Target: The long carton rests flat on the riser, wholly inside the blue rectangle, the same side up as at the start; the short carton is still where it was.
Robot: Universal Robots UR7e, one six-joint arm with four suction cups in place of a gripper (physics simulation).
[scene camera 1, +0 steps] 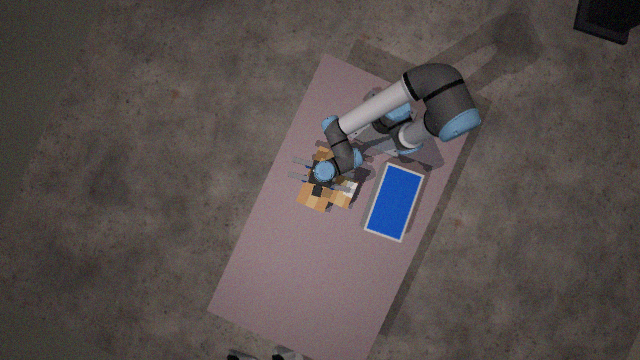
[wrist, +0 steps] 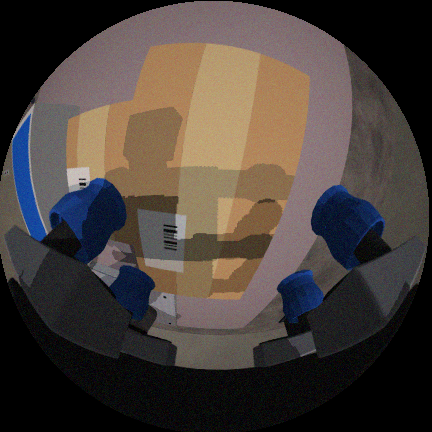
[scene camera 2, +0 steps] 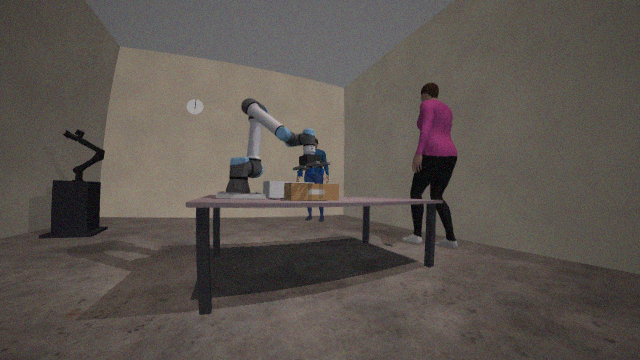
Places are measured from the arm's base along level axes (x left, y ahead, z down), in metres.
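Pixels of known places: end effector, tool point: (wrist: 218,258) (scene camera 2: 310,175); arm's base, origin of the base link: (scene camera 1: 385,120) (scene camera 2: 238,192).
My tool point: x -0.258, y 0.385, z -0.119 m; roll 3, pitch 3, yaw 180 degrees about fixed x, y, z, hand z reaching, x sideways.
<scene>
Ahead of a thing's pixels: the offset from my tool point to its top centre. Level surfaces: height alone.
The long carton @(dx +0.010, dy +0.015, dz +0.051 m) (scene camera 1: 313,197) (scene camera 2: 297,192) (wrist: 225,125), brown with a pale tape band and a white barcode label, lies flat on the table. The short carton @(dx +0.134, dy +0.046, dz +0.051 m) (scene camera 1: 344,198) (wrist: 90,140) lies close beside it on the riser's side; in scene camera 2 the long carton hides it. The riser @(dx +0.392, dy +0.031, dz +0.032 m) (scene camera 1: 382,236) (scene camera 2: 273,189) (wrist: 50,150), a grey-white block, carries the blue rectangle @(dx +0.392, dy +0.031, dz +0.032 m) (scene camera 1: 395,202) (wrist: 22,165); no carton stands on it. My gripper (scene camera 1: 322,175) (scene camera 2: 310,166) (wrist: 218,255) is open, its suction off, hanging above the long carton with a gap. It partly covers both cartons in scene camera 1.
The arm's base (scene camera 2: 238,185) stands on the pink table @(dz +0.152 m) (scene camera 1: 280,270) (scene camera 2: 380,201), beyond one end of the cartons. A person in pink (scene camera 2: 437,130) stands by the table's right end, and a person in blue (scene camera 2: 314,176) behind it. A black arm on a pedestal (scene camera 2: 76,207) stands at the left.
</scene>
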